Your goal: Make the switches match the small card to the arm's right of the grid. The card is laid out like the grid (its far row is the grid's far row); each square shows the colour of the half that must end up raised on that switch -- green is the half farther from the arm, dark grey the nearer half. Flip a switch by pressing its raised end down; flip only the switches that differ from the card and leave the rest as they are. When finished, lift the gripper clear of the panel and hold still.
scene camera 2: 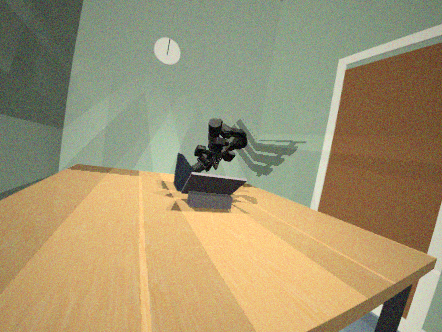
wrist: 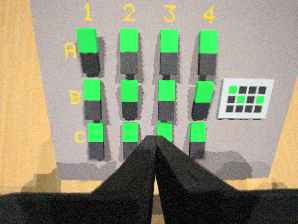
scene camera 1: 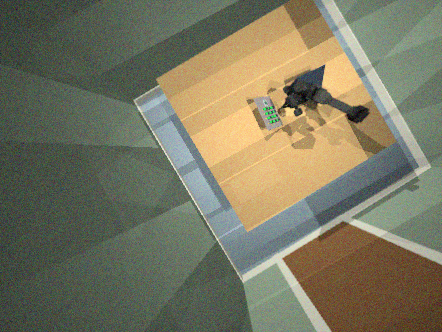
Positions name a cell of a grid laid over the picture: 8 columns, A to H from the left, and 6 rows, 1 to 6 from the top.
Labels:
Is my gripper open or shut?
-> Shut.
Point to a switch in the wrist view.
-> E2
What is my gripper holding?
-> Nothing.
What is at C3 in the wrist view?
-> A switch.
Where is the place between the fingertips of my gripper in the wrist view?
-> E4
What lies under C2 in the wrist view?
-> A switch.

